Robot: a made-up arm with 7 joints. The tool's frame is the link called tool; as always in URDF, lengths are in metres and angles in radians. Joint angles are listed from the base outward.
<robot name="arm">
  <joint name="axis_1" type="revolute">
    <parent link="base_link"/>
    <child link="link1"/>
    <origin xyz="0 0 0.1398" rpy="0 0 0"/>
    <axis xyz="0 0 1"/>
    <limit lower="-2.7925" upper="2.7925"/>
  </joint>
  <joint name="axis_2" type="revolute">
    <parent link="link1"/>
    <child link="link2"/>
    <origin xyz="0 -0.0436 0.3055" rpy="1.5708 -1.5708 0"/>
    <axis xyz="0 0 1"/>
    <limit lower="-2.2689" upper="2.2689"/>
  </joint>
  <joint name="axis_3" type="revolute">
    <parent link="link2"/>
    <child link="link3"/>
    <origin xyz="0.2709 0 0.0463" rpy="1.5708 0 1.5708"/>
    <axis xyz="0 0 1"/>
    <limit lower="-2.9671" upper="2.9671"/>
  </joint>
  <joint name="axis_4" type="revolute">
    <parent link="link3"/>
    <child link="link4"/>
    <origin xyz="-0.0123 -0.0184 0.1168" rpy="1.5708 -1.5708 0"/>
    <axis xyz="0 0 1"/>
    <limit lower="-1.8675" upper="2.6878"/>
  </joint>
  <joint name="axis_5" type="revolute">
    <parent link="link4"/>
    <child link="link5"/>
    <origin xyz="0.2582 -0.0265 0.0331" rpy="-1.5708 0 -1.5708"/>
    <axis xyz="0 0 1"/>
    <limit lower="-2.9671" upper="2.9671"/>
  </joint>
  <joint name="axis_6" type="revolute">
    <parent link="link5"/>
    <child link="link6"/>
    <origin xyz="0 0.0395 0.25" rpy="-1.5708 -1.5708 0"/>
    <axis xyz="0 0 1"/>
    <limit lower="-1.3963" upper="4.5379"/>
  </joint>
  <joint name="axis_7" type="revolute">
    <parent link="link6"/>
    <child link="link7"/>
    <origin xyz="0.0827 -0.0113 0.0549" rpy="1.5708 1.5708 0"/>
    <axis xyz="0 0 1"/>
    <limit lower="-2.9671" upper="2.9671"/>
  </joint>
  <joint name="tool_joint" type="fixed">
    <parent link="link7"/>
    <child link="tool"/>
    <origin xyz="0 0 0" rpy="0 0 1.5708"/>
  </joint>
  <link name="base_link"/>
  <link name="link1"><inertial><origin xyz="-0.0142 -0.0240 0.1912"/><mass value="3.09"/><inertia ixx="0.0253" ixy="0" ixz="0" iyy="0.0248" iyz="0.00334" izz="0.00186"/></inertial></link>
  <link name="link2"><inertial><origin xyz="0.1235 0.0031 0.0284"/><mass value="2.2"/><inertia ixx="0.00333" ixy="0" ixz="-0.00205" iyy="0.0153" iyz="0" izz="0.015"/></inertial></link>
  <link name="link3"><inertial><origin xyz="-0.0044 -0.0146 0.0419"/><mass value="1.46"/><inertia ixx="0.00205" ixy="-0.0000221" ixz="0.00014" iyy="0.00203" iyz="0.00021" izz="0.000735"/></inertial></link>
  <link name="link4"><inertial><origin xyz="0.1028 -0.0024 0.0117"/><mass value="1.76"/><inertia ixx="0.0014" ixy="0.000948" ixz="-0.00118" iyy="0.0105" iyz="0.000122" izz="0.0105"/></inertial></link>
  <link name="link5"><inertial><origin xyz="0.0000 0.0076 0.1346"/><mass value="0.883"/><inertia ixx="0.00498" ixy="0" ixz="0" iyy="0.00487" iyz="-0.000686" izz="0.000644"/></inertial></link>
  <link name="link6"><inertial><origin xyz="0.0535 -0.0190 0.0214"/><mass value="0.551"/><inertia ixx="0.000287" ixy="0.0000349" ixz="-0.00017" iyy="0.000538" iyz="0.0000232" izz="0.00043"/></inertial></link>
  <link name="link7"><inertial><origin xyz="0.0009 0.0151 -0.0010"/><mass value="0.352"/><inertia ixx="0.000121" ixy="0" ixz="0" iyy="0.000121" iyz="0" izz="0.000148"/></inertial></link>
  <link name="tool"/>
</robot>
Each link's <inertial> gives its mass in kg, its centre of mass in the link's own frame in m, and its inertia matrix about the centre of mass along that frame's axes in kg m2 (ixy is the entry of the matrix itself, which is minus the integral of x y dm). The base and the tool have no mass. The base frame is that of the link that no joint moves.
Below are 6 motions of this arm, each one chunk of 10 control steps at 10 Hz.
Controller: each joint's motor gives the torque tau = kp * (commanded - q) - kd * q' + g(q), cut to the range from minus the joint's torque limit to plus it. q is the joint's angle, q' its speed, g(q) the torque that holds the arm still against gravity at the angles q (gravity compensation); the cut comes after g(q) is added. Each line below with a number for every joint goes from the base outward.
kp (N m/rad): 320 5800 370 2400 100 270 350
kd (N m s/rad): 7 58 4.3 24 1.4 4.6 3
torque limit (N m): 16 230 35 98 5 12 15
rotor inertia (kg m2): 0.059 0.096 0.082 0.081 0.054 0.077 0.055
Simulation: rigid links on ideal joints. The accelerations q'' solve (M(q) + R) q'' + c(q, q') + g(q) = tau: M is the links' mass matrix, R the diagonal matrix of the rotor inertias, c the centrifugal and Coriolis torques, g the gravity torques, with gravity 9.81 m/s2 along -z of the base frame. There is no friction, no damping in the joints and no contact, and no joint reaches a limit. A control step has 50 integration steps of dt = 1/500 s. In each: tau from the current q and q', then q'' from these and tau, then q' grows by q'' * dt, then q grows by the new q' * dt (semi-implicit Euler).
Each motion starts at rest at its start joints. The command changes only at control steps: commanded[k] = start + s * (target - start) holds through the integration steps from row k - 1 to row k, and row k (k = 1, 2, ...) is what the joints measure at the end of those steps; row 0 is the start. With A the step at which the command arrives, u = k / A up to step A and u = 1 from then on. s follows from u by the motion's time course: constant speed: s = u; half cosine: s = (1 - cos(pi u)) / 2; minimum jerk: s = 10 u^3 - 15 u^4 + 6 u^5; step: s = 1 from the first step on.
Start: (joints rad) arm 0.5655 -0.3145 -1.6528 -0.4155 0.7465 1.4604 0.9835
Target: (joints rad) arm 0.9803 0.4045 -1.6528 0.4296 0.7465 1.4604 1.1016
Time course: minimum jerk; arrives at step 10
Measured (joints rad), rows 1 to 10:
1: 0.5685 -0.3078 -1.6491 -0.4080 0.7494 1.4607 0.9845
2: 0.5859 -0.2698 -1.6331 -0.3653 0.7616 1.4620 0.9903
3: 0.6195 -0.1890 -1.6099 -0.2752 0.7708 1.4639 1.0027
4: 0.6523 -0.0721 -1.6071 -0.1470 0.7762 1.4655 1.0205
5: 0.7282 0.0518 -1.6427 0.0040 0.8116 1.4624 1.0422
6: 0.8210 0.1930 -1.6973 0.1826 0.7976 1.4578 1.0644
7: 0.9100 0.3007 -1.7197 0.3040 0.7908 1.4586 1.0825
8: 0.9622 0.3670 -1.6929 0.3842 0.7834 1.4605 1.0942
9: 0.9822 0.4001 -1.6700 0.4241 0.7607 1.4607 1.1003
10: 0.9812 0.4050 -1.6570 0.4301 0.7446 1.4605 1.1015

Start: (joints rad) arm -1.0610 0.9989 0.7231 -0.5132 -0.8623 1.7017 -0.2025
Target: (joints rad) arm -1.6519 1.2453 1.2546 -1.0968 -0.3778 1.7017 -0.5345
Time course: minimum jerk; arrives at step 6
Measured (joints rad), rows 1 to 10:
1: -1.0759 1.0075 0.7365 -0.5340 -0.8447 1.7021 -0.2141
2: -1.1570 1.0510 0.8002 -0.6368 -0.7541 1.7036 -0.2709
3: -1.3290 1.1228 0.9326 -0.8049 -0.5894 1.7042 -0.3651
4: -1.5455 1.1910 1.1190 -0.9677 -0.4559 1.7027 -0.4619
5: -1.6824 1.2358 1.2285 -1.0724 -0.3792 1.7014 -0.5219
6: -1.6830 1.2456 1.2463 -1.0956 -0.3784 1.7017 -0.5345
7: -1.6359 1.2451 1.2606 -1.0976 -0.3768 1.7016 -0.5345
8: -1.6247 1.2452 1.2594 -1.0980 -0.3779 1.7016 -0.5344
9: -1.6534 1.2453 1.2538 -1.0965 -0.3776 1.7017 -0.5345
10: -1.6706 1.2454 1.2503 -1.0959 -0.3783 1.7018 -0.5345

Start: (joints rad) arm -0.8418 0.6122 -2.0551 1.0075 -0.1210 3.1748 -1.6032
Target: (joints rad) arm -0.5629 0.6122 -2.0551 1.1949 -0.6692 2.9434 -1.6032
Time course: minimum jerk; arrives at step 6
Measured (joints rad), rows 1 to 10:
1: -0.8326 0.6123 -2.0563 1.0142 -0.1437 3.1666 -1.6032
2: -0.7820 0.6126 -2.0611 1.0475 -0.2563 3.1264 -1.6032
3: -0.6878 0.6131 -2.0651 1.1033 -0.4305 3.0593 -1.6033
4: -0.5844 0.6121 -2.0534 1.1581 -0.5857 2.9914 -1.6033
5: -0.5337 0.6116 -2.0476 1.1901 -0.6693 2.9510 -1.6032
6: -0.5529 0.6122 -2.0542 1.1952 -0.6730 2.9431 -1.6032
7: -0.5787 0.6127 -2.0613 1.1943 -0.6670 2.9436 -1.6032
8: -0.5687 0.6123 -2.0565 1.1948 -0.6687 2.9435 -1.6032
9: -0.5535 0.6119 -2.0512 1.1952 -0.6703 2.9433 -1.6032
10: -0.5593 0.6121 -2.0543 1.1950 -0.6694 2.9434 -1.6032

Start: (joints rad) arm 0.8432 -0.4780 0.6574 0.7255 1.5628 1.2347 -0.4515
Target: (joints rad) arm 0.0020 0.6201 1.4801 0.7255 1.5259 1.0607 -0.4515
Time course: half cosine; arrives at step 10
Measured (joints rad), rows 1 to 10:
1: 0.8159 -0.4471 0.6990 0.7216 1.5571 1.2295 -0.4517
2: 0.7386 -0.3615 0.7942 0.7139 1.5439 1.2160 -0.4522
3: 0.6264 -0.2350 0.9055 0.7084 1.5337 1.1964 -0.4527
4: 0.5217 -0.0819 1.0218 0.7092 1.5186 1.1726 -0.4530
5: 0.4315 0.0842 1.1609 0.7182 1.5117 1.1444 -0.4528
6: 0.3060 0.2471 1.3129 0.7329 1.5179 1.1150 -0.4516
7: 0.1765 0.4005 1.4266 0.7339 1.5306 1.0889 -0.4509
8: 0.0744 0.5237 1.4803 0.7313 1.5410 1.0692 -0.4511
9: 0.0087 0.5989 1.5050 0.7289 1.5324 1.0598 -0.4513
10: -0.0017 0.6210 1.4867 0.7260 1.5207 1.0600 -0.4515

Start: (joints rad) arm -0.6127 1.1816 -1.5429 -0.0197 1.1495 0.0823 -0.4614
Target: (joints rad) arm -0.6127 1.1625 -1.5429 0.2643 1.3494 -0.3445 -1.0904
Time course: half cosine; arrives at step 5
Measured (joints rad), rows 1 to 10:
1: -0.6155 1.1792 -1.5420 0.0074 1.1768 0.0406 -0.5196
2: -0.6127 1.1732 -1.5391 0.0787 1.2374 -0.0707 -0.6649
3: -0.5968 1.1671 -1.5381 0.1674 1.2973 -0.2055 -0.8539
4: -0.5841 1.1630 -1.5404 0.2391 1.3404 -0.3086 -1.0138
5: -0.5912 1.1622 -1.5433 0.2655 1.3517 -0.3451 -1.0865
6: -0.6147 1.1627 -1.5432 0.2640 1.3487 -0.3444 -1.0905
7: -0.6282 1.1626 -1.5420 0.2633 1.3500 -0.3444 -1.0904
8: -0.6176 1.1625 -1.5428 0.2641 1.3494 -0.3444 -1.0904
9: -0.6042 1.1624 -1.5434 0.2649 1.3492 -0.3446 -1.0904
10: -0.6059 1.1625 -1.5432 0.2647 1.3493 -0.3446 -1.0904

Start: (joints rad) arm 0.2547 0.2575 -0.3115 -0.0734 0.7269 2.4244 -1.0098
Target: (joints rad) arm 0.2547 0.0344 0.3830 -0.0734 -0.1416 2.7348 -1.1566
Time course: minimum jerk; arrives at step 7
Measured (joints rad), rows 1 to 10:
1: 0.2572 0.2523 -0.2965 -0.0734 0.7057 2.4318 -1.0131
2: 0.2680 0.2247 -0.2174 -0.0730 0.5924 2.4706 -1.0305
3: 0.2797 0.1727 -0.0679 -0.0714 0.3860 2.5428 -1.0629
4: 0.2810 0.1123 0.1148 -0.0705 0.1517 2.6272 -1.1016
5: 0.2761 0.0628 0.2717 -0.0705 -0.0369 2.6953 -1.1346
6: 0.2646 0.0373 0.3597 -0.0715 -0.1314 2.7302 -1.1528
7: 0.2558 0.0339 0.3811 -0.0729 -0.1459 2.7352 -1.1566
8: 0.2545 0.0344 0.3829 -0.0734 -0.1414 2.7348 -1.1566
9: 0.2547 0.0344 0.3830 -0.0734 -0.1413 2.7348 -1.1566
10: 0.2547 0.0344 0.3830 -0.0734 -0.1417 2.7348 -1.1566

